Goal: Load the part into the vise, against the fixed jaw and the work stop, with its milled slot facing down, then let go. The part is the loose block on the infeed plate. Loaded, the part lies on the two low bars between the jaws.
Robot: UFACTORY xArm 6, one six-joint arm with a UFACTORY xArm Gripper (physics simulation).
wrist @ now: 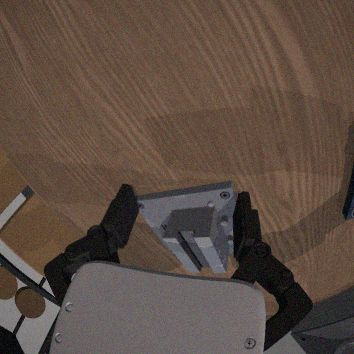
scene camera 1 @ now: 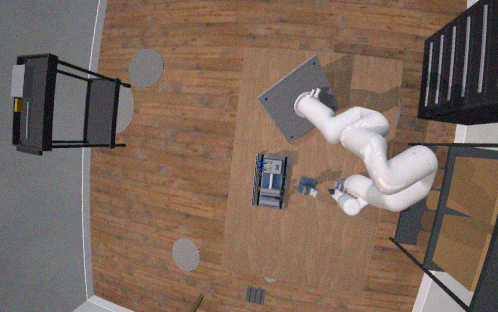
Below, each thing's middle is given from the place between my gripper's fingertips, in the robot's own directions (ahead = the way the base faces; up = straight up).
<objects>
My gripper is now 4 cm past the part (wrist: pixel 196 237), 1 cm to the left of it and 1 cm below it. The rest, counted from my hand: infeed plate (wrist: pixel 157 206) 4 cm behind, 1 cm below.
</objects>
